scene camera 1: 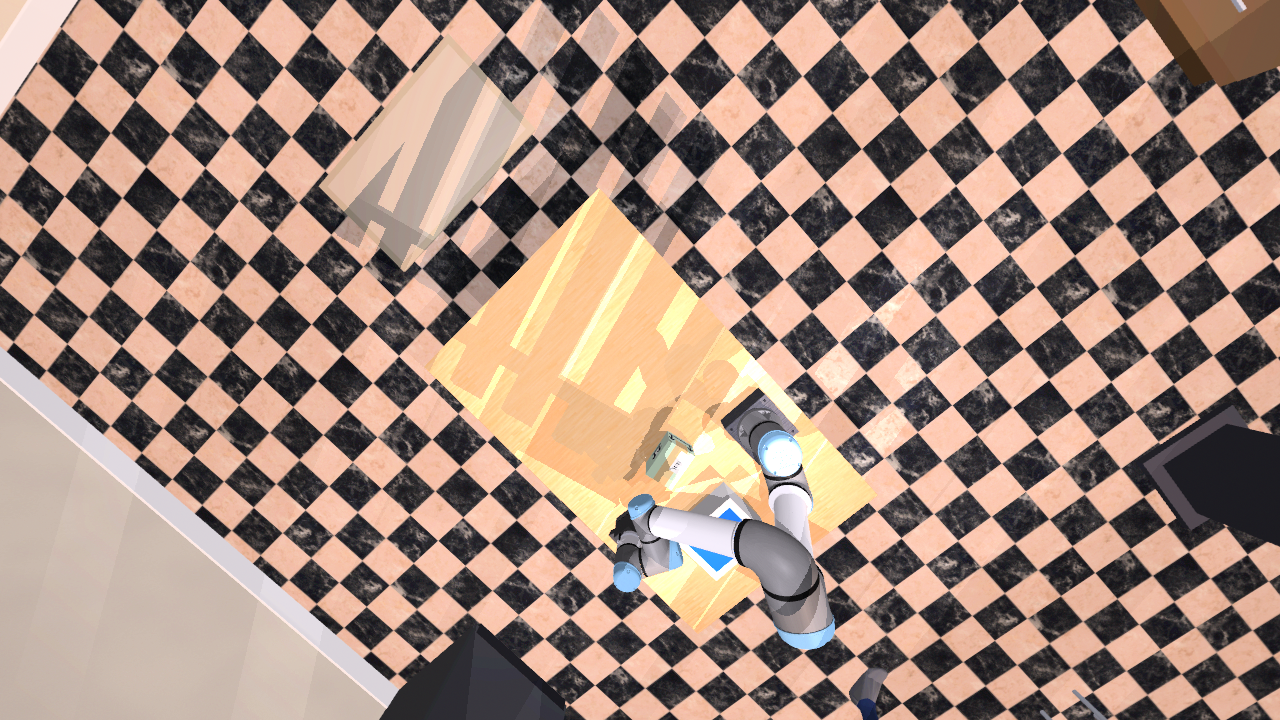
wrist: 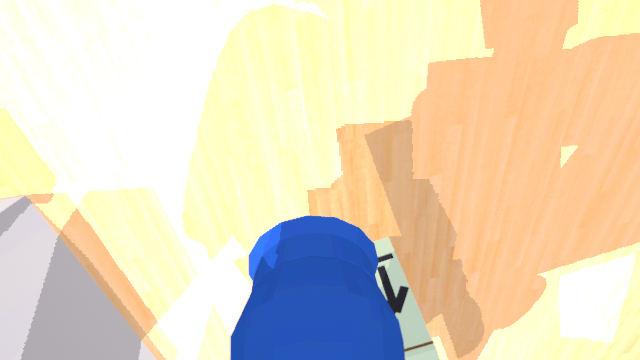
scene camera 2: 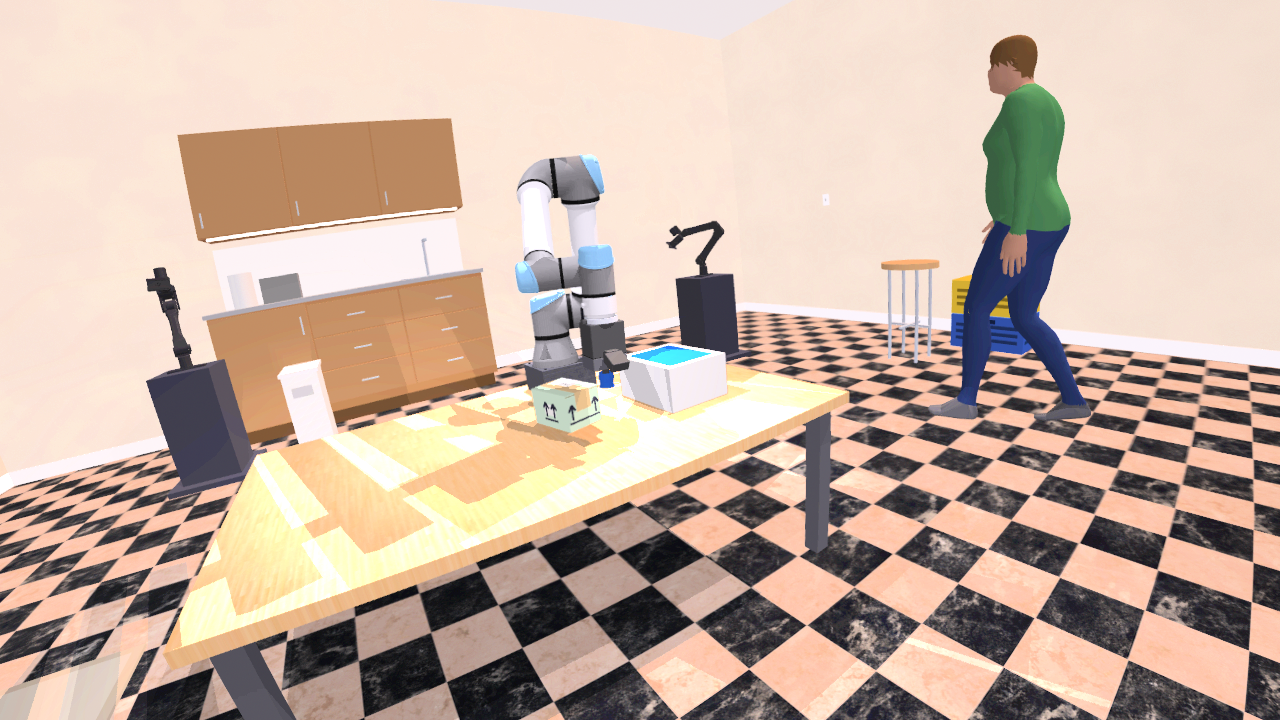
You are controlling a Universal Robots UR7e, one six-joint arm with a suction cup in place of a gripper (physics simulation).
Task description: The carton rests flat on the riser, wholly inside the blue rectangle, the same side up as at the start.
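Frame: origin at the arm's base, x ahead, y left, z up, level; metres.
Where they show: hand, tool point: (wrist: 313, 268) (scene camera 2: 607, 385); arm's base, link origin: (scene camera 1: 759, 429) (scene camera 2: 555, 362).
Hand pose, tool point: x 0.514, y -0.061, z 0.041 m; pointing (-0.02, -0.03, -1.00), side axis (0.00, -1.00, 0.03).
Each offset is from my tool point to the top centre of the thing. Level surfaces: height alone.
The pale green carton {dx -0.202, dy -0.035, dz -0.035 m} (scene camera 1: 669, 457) (scene camera 2: 565, 407) (wrist: 407, 305) rests on the table, beside the riser and apart from it. Its printed arrows point up in scene camera 2. The white riser {dx -0.170, dy +0.286, dz -0.013 m} (scene camera 2: 646, 383) (wrist: 42, 285) stands on the table, with the blue rectangle {dx -0.170, dy +0.286, dz -0.013 m} (scene camera 1: 711, 558) (scene camera 2: 673, 355) on its top; the arm partly covers it in scene camera 1. My gripper, a blue suction cup (scene camera 2: 606, 380) (wrist: 314, 237), is open, with nothing on it. In scene camera 2 it shows between carton and riser, tilted camera housing above it. In the wrist view it hides part of the carton. Its tip is hidden in scene camera 1.
The wooden table {dz -0.133 m} (scene camera 1: 501, 358) (scene camera 2: 358, 537) carries the arm's base (scene camera 1: 747, 425). My forearm (scene camera 1: 698, 528) passes over the riser. Dark pedestals (scene camera 2: 201, 425) (scene camera 2: 708, 313) with small black arms stand beyond the table. A person in green (scene camera 2: 1027, 161) stands at the right near a stool (scene camera 2: 910, 265).
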